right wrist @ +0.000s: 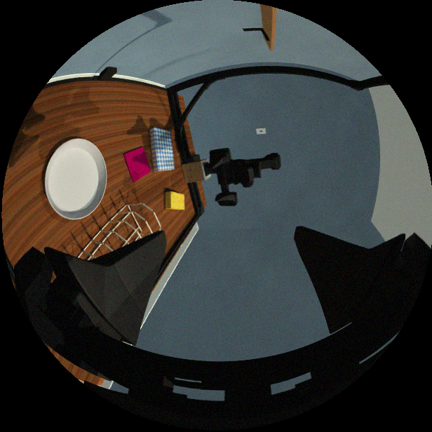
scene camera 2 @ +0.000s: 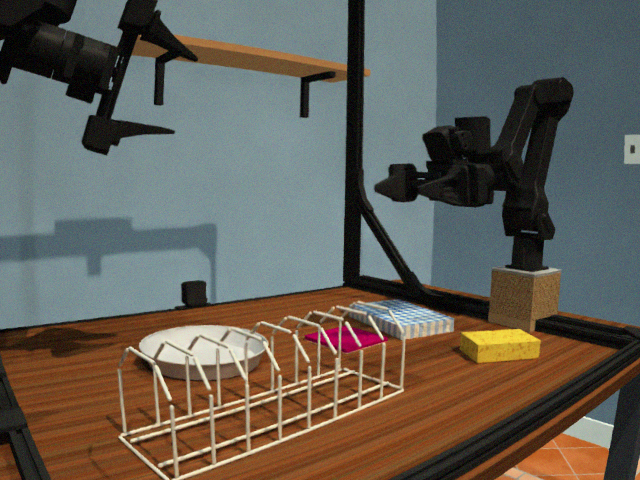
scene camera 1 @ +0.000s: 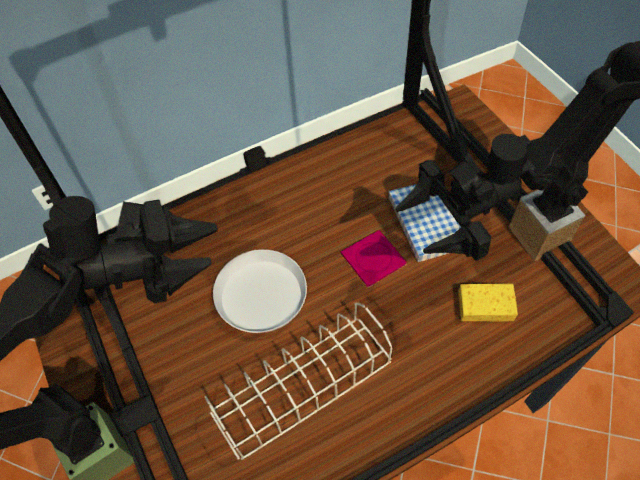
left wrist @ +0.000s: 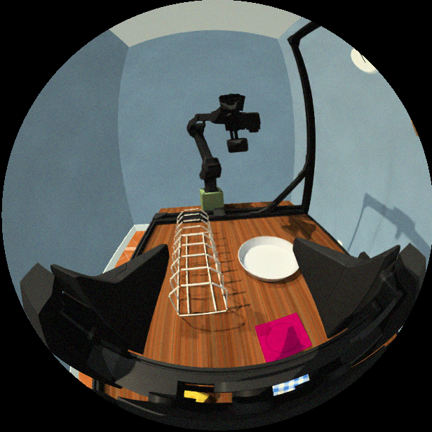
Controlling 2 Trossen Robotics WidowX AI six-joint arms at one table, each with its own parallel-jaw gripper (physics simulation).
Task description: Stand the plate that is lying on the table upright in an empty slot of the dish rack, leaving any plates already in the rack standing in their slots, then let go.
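Frame: origin at the left arm's base, x ahead, y left, z up, level; metres.
Seen in the pictures: left gripper, fingertip midpoint: [scene camera 2: 396, 189] [scene camera 1: 409, 230]; right gripper, fingertip midpoint: [scene camera 2: 185, 95] [scene camera 1: 213, 244]; left arm's base, link origin: [scene camera 2: 527, 268] [scene camera 1: 553, 206]; right arm's base, link origin: [scene camera 1: 81, 439].
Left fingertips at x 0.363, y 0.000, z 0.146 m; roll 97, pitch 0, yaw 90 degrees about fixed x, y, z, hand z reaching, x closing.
Note:
Pixels of each thing's top centre, then the offset from my left fingertips to it. "*": a spot on its surface instead.
- white plate, top centre: [scene camera 2: 203, 342] [scene camera 1: 259, 289] 0.243 m ahead, 0.133 m right, 0.226 m down
- white wire dish rack, top centre: [scene camera 2: 275, 325] [scene camera 1: 298, 366] 0.247 m ahead, 0.080 m left, 0.148 m down
- magenta square, surface spot: [scene camera 2: 346, 338] [scene camera 1: 372, 261] * 0.003 m ahead, 0.102 m right, 0.248 m down
- blue-and-white checkered block, top centre: [scene camera 2: 399, 311] [scene camera 1: 429, 215] 0.156 m back, 0.142 m right, 0.231 m down
- yellow sponge, top centre: [scene camera 2: 500, 336] [scene camera 1: 489, 299] 0.157 m back, 0.090 m left, 0.226 m down
A white plate [scene camera 1: 260, 291] [scene camera 2: 178, 336] [left wrist: 270, 259] [right wrist: 75, 177] lies flat on the table, hollow side up, beside the dish rack. The white wire dish rack [scene camera 1: 336, 396] [scene camera 2: 279, 438] [left wrist: 202, 313] stands upright with no plates in its slots. My left gripper [scene camera 1: 412, 230] [scene camera 2: 398, 190] [left wrist: 232, 248] is open and empty, high above the table on the checkered block's side, well away from the plate. My right gripper [scene camera 1: 212, 243] [scene camera 2: 185, 95] [right wrist: 231, 235] is open and empty, raised high above the table, pointing sideways. In scene camera 1 it appears left of the plate.
A magenta square [scene camera 1: 373, 257] [scene camera 2: 346, 338] [left wrist: 283, 337] [right wrist: 137, 164] lies flat between the plate and a blue-and-white checkered block [scene camera 1: 426, 219] [scene camera 2: 408, 319] [right wrist: 162, 150]. A yellow sponge [scene camera 1: 488, 302] [scene camera 2: 499, 345] [right wrist: 175, 200] lies beyond the rack's end. Black frame bars edge the table.

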